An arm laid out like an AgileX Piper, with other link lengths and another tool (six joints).
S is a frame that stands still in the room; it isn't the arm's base.
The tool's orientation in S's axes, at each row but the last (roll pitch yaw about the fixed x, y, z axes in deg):
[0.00, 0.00, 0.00]
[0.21, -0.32, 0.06]
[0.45, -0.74, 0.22]
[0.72, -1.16, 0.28]
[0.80, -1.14, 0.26]
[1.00, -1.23, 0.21]
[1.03, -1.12, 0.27]
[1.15, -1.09, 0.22]
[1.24, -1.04, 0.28]
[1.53, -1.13, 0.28]
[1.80, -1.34, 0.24]
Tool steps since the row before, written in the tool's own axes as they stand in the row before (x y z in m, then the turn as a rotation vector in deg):
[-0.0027, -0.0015, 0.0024, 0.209, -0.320, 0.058]
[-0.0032, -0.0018, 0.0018, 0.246, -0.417, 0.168]
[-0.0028, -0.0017, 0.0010, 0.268, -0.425, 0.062]
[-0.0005, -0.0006, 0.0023, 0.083, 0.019, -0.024]
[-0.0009, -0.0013, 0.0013, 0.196, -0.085, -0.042]
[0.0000, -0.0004, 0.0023, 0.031, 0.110, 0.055]
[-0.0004, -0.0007, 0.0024, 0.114, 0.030, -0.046]
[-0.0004, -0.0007, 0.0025, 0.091, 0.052, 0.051]
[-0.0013, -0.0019, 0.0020, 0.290, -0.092, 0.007]
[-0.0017, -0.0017, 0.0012, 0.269, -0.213, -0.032]
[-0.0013, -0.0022, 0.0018, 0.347, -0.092, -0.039]
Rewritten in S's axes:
[-0.0027, -0.0015, 0.0024, 0.209, -0.320, 0.058]
[-0.0032, -0.0018, 0.0018, 0.246, -0.417, 0.168]
[-0.0028, -0.0017, 0.0010, 0.269, -0.424, 0.062]
[-0.0005, -0.0006, 0.0023, 0.083, 0.020, -0.022]
[-0.0009, -0.0013, 0.0013, 0.197, -0.084, -0.039]
[0.0000, -0.0004, 0.0023, 0.029, 0.109, 0.058]
[-0.0004, -0.0007, 0.0024, 0.115, 0.031, -0.043]
[-0.0004, -0.0008, 0.0025, 0.090, 0.051, 0.054]
[-0.0013, -0.0019, 0.0019, 0.290, -0.091, 0.010]
[-0.0017, -0.0017, 0.0011, 0.271, -0.211, -0.032]
[-0.0013, -0.0023, 0.0017, 0.348, -0.089, -0.034]

